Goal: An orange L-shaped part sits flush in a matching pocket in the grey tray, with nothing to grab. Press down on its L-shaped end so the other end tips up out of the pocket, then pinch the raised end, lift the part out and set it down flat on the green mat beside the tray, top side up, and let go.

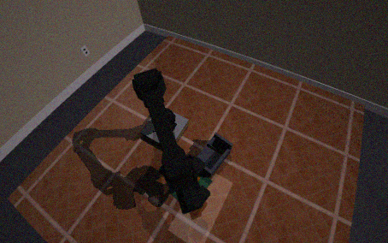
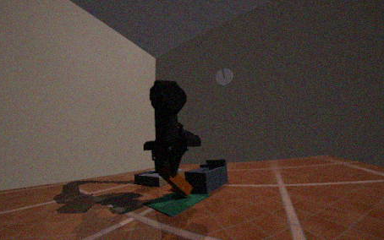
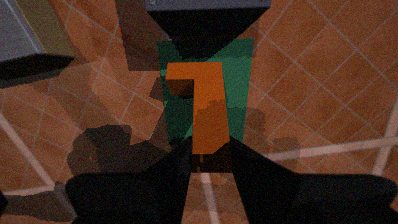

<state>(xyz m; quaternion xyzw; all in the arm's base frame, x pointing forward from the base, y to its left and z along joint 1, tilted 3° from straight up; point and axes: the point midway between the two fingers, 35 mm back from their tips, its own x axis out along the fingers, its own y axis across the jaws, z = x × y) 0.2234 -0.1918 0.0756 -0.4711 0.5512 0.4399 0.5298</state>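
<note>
The orange L-shaped part is 30 mm to the left of my gripper tip, 30 mm below it and 10 mm behind it. Also, from my gripper tip: green mat: 90 mm below, 20 mm to the left.
</note>
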